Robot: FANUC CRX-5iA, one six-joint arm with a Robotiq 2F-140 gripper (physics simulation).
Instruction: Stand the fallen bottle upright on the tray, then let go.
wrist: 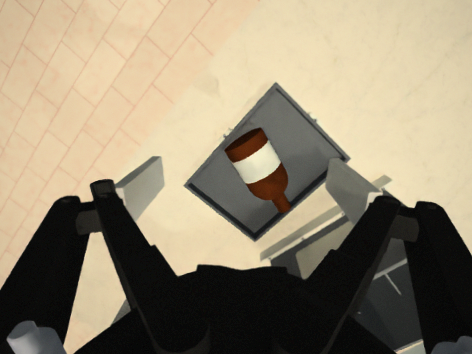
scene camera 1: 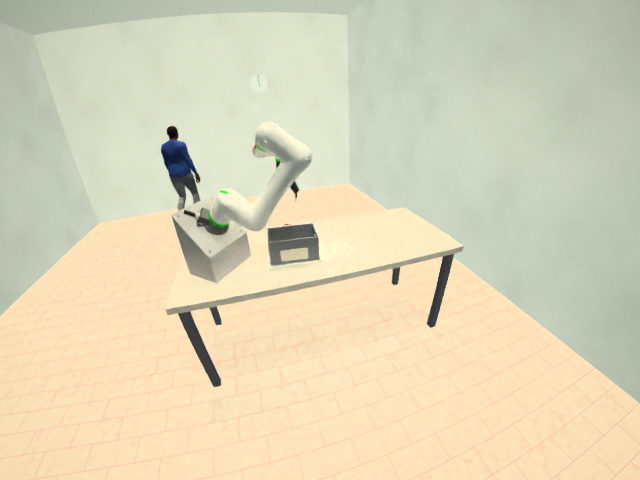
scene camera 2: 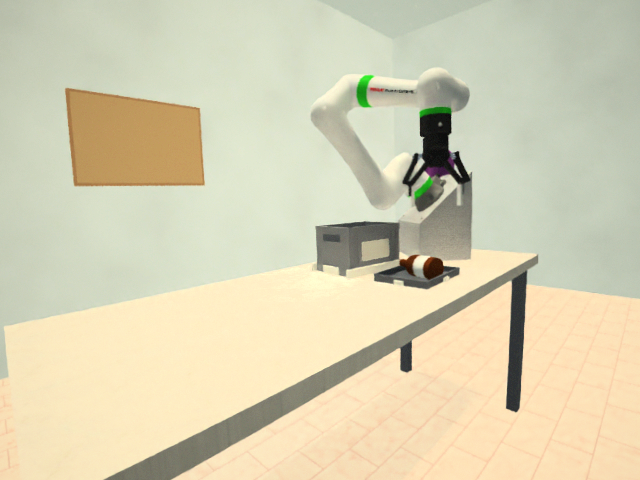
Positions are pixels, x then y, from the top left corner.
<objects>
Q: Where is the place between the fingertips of the gripper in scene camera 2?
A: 436,206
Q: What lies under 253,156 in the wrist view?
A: A brown bottle.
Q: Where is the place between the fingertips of the gripper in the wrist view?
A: At 244,172
</objects>
